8 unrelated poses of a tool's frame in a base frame.
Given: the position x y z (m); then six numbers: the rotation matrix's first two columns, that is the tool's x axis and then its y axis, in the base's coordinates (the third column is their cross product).
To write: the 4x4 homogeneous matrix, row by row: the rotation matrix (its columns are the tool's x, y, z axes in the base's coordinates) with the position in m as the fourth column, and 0 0 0 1 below. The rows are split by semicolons. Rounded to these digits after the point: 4 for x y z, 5 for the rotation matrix.
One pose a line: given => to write
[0.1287 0.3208 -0.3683 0.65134 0.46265 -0.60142 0.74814 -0.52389 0.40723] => 0.65134 0.74814 -0.12667 0.1287; 0.46265 -0.52389 -0.71519 0.3208; -0.60142 0.40723 -0.68736 -0.3683; 0 0 0 1
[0.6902 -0.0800 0.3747 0.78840 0.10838 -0.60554 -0.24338 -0.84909 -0.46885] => 0.78840 -0.24338 -0.56497 0.6902; 0.10838 -0.84909 0.51702 -0.0800; -0.60554 -0.46885 -0.64305 0.3747; 0 0 0 1
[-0.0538 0.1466 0.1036 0.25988 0.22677 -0.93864 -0.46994 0.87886 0.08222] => 0.25988 -0.46994 0.84358 -0.0538; 0.22677 0.87886 0.41974 0.1466; -0.93864 0.08222 0.33497 0.1036; 0 0 0 1
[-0.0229 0.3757 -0.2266 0.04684 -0.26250 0.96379 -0.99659 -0.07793 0.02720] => 0.04684 -0.99659 0.06797 -0.0229; -0.26250 -0.07793 -0.96178 0.3757; 0.96379 0.02720 -0.26526 -0.2266; 0 0 0 1
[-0.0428 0.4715 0.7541 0.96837 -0.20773 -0.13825 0.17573 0.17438 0.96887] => 0.96837 0.17573 -0.17716 -0.0428; -0.20773 0.17438 -0.96252 0.4715; -0.13825 0.96887 0.20537 0.7541; 0 0 0 1
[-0.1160 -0.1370 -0.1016 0.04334 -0.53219 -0.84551 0.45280 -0.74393 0.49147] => 0.04334 0.45280 -0.89056 -0.1160; -0.53219 -0.74393 -0.40415 -0.1370; -0.84551 0.49147 0.20873 -0.1016; 0 0 0 1
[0.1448 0.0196 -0.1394 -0.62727 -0.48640 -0.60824 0.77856 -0.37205 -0.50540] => -0.62727 0.77856 0.01953 0.1448; -0.48640 -0.37205 -0.79057 0.0196; -0.60824 -0.50540 0.61207 -0.1394; 0 0 0 1
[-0.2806 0.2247 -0.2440 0.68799 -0.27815 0.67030 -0.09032 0.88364 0.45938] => 0.68799 -0.09032 -0.72008 -0.2806; -0.27815 0.88364 -0.37659 0.2247; 0.67030 0.45938 0.58281 -0.2440; 0 0 0 1
